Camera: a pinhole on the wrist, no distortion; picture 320 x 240 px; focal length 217.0 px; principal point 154.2 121.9 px. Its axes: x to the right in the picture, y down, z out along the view. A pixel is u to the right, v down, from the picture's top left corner.
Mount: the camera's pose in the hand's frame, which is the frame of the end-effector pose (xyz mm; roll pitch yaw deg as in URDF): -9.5 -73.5 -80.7 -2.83 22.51 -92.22
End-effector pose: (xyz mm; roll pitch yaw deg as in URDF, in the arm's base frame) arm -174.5 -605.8 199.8 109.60 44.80 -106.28
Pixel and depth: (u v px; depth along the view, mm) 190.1 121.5 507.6
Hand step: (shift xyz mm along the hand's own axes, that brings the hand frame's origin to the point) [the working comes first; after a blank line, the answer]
In the camera's frame: 84.0 -0.9 507.6

4.1 -345.9 355.5
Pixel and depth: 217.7 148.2 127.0
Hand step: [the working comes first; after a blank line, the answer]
In the camera's frame: 37.2 15.4 127.0

8.9 -156.9 21.6
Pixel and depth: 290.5 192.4 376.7
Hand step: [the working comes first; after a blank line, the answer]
In the camera's frame: 236.6 122.4 376.7

117.3 -439.0 170.7
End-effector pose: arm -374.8 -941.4 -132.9 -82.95 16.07 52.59
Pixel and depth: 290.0 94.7 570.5
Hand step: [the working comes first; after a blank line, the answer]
In the camera's frame: 357.0 -71.5 570.5

-74.0 -620.7 312.3
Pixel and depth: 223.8 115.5 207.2
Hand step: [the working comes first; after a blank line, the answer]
In the camera's frame: 66.5 -6.1 207.2

-10.8 -214.3 85.3
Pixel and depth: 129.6 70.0 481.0
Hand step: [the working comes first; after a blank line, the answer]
In the camera's frame: -54.5 -115.0 481.0

-105.8 -205.6 389.2
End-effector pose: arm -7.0 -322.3 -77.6 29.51 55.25 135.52
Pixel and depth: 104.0 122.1 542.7
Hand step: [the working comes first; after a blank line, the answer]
In the camera's frame: -125.5 0.5 542.7

14.2 -166.0 468.1
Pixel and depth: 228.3 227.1 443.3
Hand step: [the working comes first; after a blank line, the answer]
In the camera's frame: 151.4 214.9 443.3

215.0 -387.7 260.6
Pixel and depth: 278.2 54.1 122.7
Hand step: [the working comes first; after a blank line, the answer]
In the camera's frame: 70.1 -38.3 122.7

-46.1 -184.6 7.4
